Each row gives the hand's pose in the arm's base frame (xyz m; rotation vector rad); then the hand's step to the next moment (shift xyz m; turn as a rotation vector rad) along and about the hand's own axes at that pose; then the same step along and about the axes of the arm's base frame.
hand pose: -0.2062 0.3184 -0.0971 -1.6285 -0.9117 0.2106
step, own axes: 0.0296 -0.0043 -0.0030 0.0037 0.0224 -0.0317
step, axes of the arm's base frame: 0.0199 0.0171 0.0147 0.0311 -0.0214 -0.0098
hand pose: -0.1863 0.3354 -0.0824 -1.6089 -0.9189 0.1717
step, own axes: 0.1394 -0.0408 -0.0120 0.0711 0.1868 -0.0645
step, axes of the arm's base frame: 0.0823 0.0785 0.0912 0.1712 0.0008 -0.1216
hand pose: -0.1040 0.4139 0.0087 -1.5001 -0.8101 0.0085
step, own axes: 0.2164 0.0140 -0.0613 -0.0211 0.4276 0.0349
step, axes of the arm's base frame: 0.1967 0.0521 0.0968 0.1683 0.0725 -0.3885
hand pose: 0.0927 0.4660 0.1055 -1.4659 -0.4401 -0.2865
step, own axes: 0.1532 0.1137 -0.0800 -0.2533 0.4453 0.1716
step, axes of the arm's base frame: 0.1957 -0.0569 -0.0355 -0.0453 0.1916 -0.5031
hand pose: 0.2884 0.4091 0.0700 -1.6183 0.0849 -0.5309
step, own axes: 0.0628 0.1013 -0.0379 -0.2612 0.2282 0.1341
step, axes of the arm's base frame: 0.0670 -0.0710 -0.0782 -0.1220 0.1884 -0.2965
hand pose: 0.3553 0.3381 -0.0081 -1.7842 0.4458 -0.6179
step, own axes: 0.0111 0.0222 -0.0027 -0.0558 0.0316 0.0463
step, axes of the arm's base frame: 0.0073 -0.0150 -0.0186 -0.0154 0.0586 -0.0509
